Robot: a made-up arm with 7 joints.
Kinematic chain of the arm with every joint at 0, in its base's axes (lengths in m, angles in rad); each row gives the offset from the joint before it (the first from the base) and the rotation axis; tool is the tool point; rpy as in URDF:
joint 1: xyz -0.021 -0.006 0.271 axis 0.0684 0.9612 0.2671
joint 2: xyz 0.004 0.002 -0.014 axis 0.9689 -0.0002 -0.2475
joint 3: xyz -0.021 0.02 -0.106 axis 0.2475 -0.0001 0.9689
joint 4: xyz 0.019 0.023 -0.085 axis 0.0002 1 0
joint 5: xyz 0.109 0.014 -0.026 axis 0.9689 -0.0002 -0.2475
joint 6: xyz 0.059 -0.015 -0.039 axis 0.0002 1 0
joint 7: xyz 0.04 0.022 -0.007 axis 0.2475 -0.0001 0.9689
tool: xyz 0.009 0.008 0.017 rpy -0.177 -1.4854 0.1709
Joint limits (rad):
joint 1: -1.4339..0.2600
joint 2: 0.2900..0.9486
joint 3: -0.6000..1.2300
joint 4: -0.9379..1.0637
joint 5: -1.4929..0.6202
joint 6: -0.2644..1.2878
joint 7: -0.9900..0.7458
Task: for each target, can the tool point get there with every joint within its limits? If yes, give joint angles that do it. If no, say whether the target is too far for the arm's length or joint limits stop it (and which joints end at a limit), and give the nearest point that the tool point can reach.
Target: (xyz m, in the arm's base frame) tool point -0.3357 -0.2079 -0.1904
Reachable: no: too far | nearest point -0.1186 0.0336 -0.1281 | short by 0.331 m
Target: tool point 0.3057 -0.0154 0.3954
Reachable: yes | joints -1.2270 0.5034 -0.0921 -0.0673 -1.1713 0.7132 -0.0380
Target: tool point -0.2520 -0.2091 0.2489
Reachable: no: joint limits stop it (at a limit: joint 1, joint 2, joint 3, joint 4, joint 5, joint 6, joint 7) | nearest point 0.0553 -0.1418 0.3576 | short by 0.333 m
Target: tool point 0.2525 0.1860 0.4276
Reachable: yes | joints -1.1220 0.7146 0.4073 0.0886 0.1117 0.2173 -0.5855
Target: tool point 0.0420 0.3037 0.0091
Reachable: yes | joints 0.0974 0.4276 0.7669 0.4448 -0.6629 0.9648 0.4537
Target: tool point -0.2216 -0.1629 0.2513
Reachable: no: joint limits stop it (at a limit: joint 1, joint 2, joint 3, joint 4, joint 5, joint 6, joint 7) | nearest point 0.0553 -0.1418 0.3576 | short by 0.297 m
